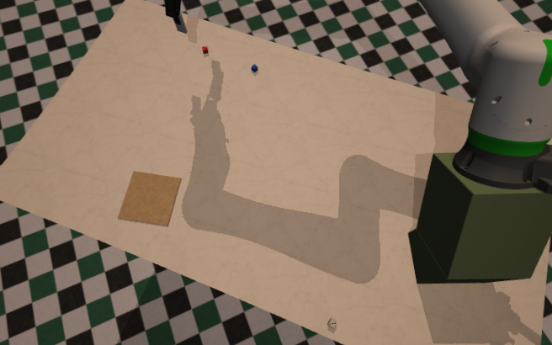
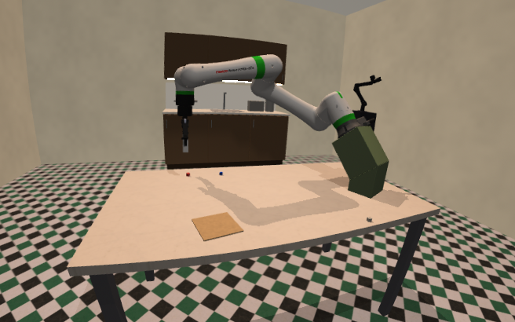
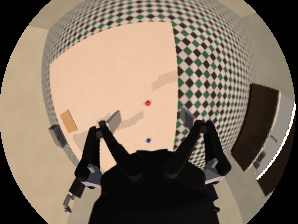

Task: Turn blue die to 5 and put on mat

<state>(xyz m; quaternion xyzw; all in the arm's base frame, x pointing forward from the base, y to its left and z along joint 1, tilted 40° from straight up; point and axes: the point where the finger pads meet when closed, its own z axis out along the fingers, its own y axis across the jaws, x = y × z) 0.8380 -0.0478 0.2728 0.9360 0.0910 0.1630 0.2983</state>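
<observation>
My hand is 10 mm past the red die, 10 mm to the right of it and 150 mm above it. From my hand the other things lie so: brown mat (130 mm behind, 520 mm to the left, 160 mm below); white die (710 mm behind, 590 mm to the left, 150 mm below); blue die (190 mm behind, 150 mm below).
</observation>
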